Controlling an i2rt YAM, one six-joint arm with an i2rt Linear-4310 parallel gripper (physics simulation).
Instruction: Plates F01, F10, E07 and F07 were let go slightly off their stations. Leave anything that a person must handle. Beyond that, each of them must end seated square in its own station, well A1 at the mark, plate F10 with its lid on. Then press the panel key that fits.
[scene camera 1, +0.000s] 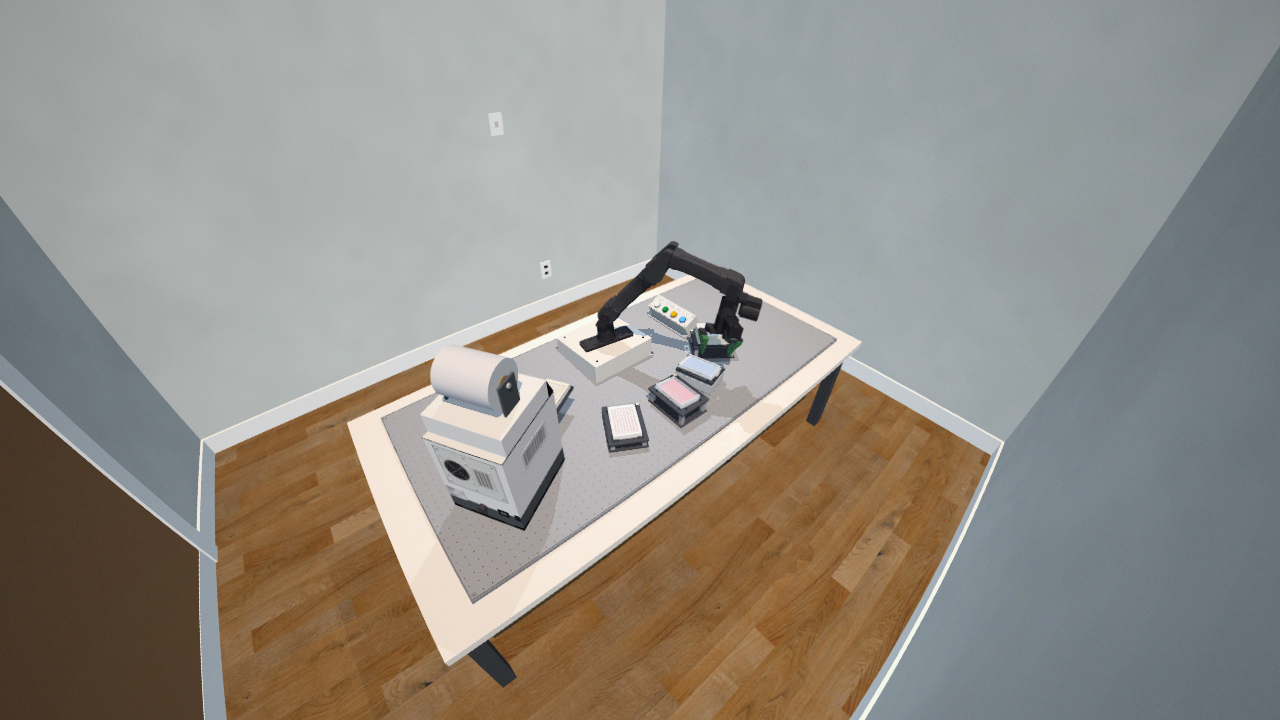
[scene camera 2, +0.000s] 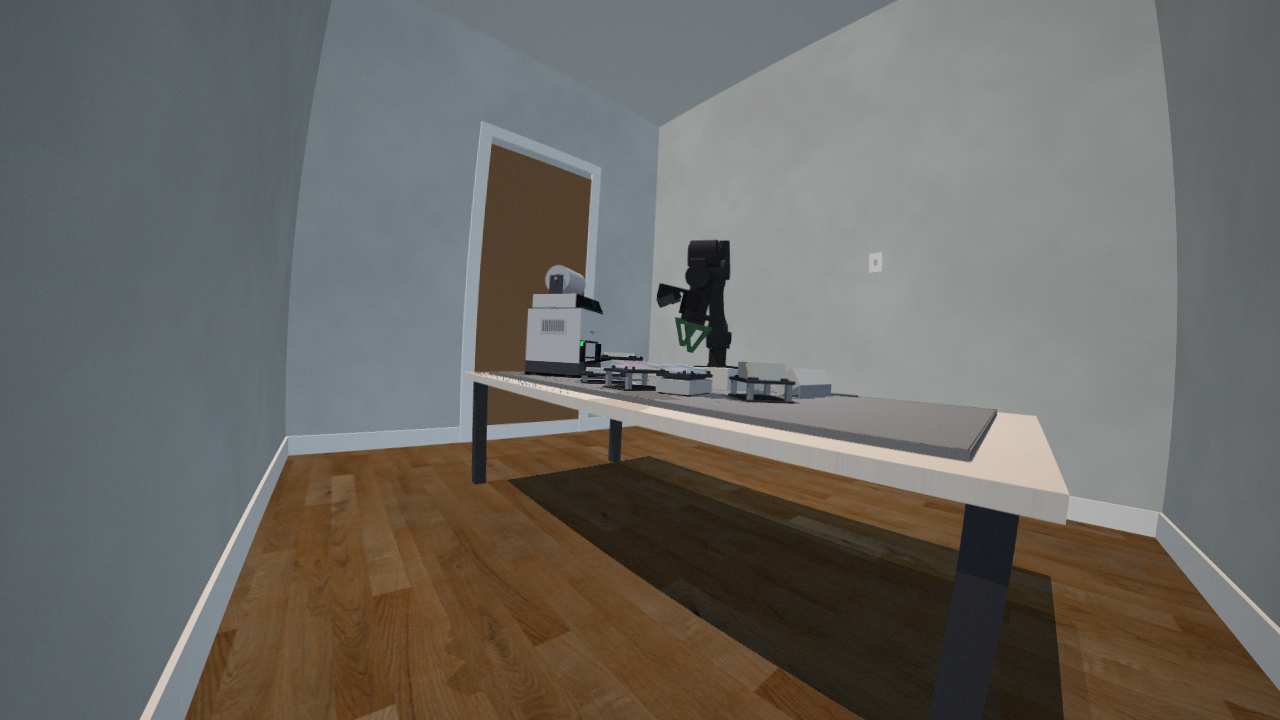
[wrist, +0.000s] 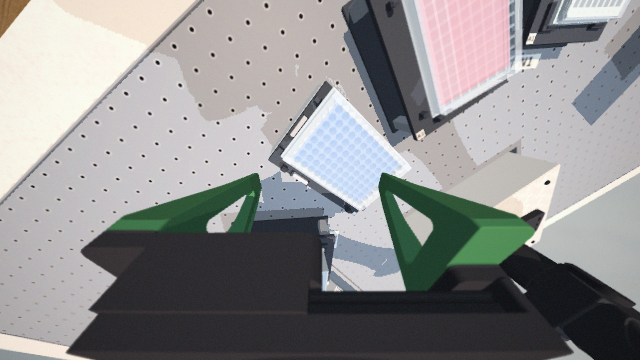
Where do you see my gripper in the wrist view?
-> At 319, 179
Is my gripper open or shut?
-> Open.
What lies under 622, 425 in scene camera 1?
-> A white plate lid.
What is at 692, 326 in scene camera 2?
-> My gripper.
